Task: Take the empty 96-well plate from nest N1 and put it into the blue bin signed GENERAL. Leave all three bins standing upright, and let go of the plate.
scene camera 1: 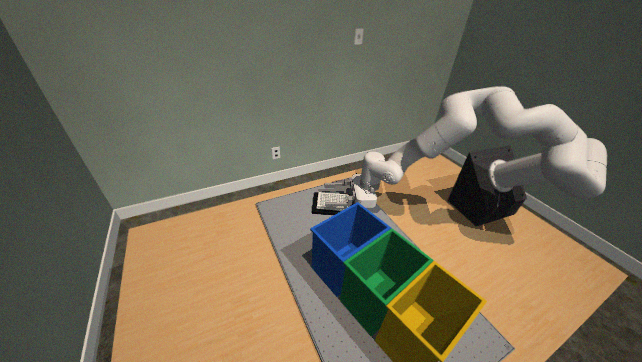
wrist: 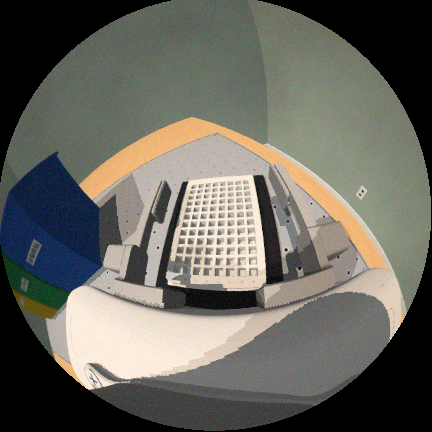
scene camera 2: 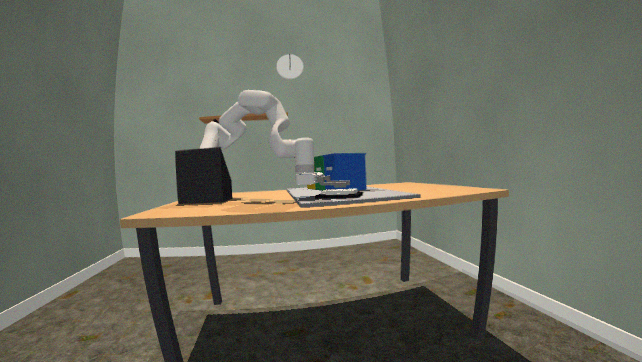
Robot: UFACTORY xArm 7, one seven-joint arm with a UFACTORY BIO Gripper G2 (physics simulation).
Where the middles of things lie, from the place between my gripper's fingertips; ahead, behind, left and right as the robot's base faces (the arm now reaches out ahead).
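The white 96-well plate (wrist: 217, 244) is 30 mm behind my hand, 10 mm left of it and 30 mm below it. The black nest (wrist: 272, 256) sits 30 mm behind my hand, 10 mm to the left of it and 40 mm lower than it. Blue bin (scene camera 1: 336, 239): 20 mm ahead of my hand, 300 mm to the left of it, 40 mm above. Green bin (scene camera 1: 374, 276): 30 mm behind my hand, 420 mm to the left of it, 40 mm above. Of the things named here, going by their middles, the green bin is the farthest from my hand.
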